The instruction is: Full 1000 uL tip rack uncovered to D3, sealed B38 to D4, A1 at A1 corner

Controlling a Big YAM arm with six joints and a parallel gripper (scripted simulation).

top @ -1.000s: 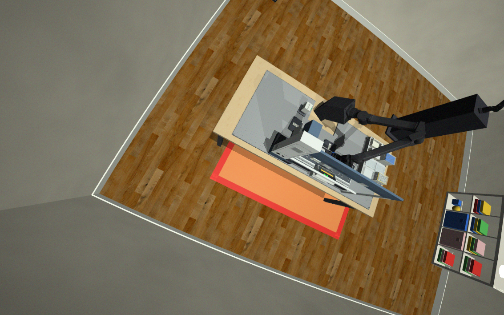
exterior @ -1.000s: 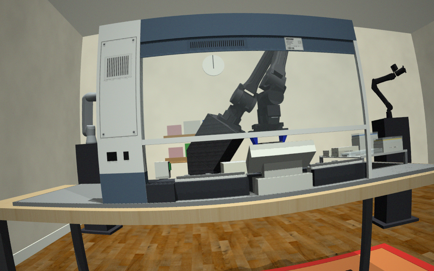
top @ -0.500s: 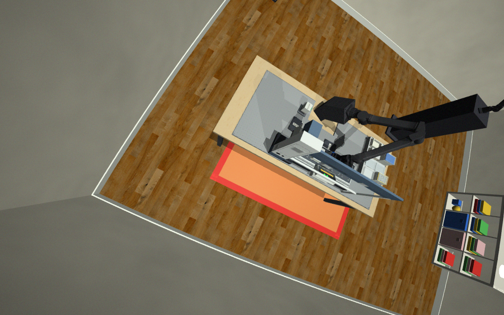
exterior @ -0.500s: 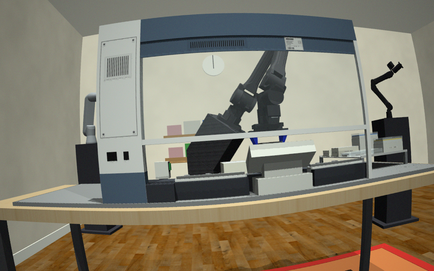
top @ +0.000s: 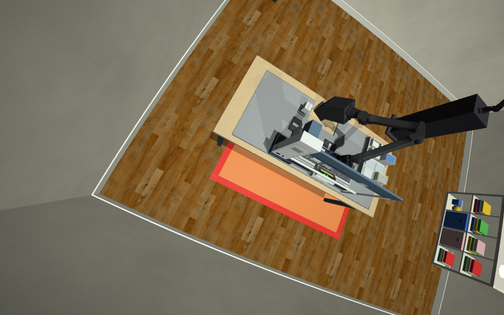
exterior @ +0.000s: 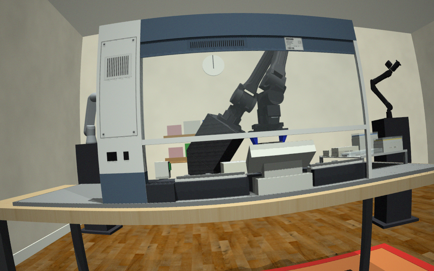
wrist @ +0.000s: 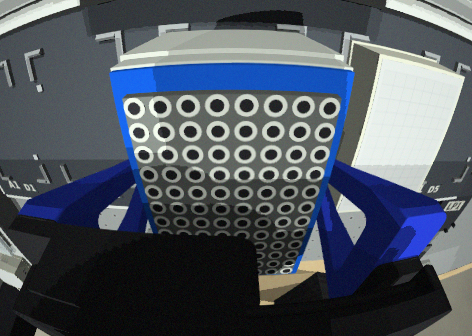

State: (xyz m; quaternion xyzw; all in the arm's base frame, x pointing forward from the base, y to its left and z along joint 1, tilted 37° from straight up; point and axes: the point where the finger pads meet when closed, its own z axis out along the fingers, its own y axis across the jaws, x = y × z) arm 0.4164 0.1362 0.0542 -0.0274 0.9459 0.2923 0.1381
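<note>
The blue tip rack is 1 cm to the right of my hand and 1 cm behind it. From my hand the other things lie so: curved post 33 cm to the left, 14 cm ahead, 11 cm above; crossbar 19 cm ahead, 5 cm above, 2 cm to the right; clear front panel 20 cm above, 19 cm ahead, 2 cm to the right.
</note>
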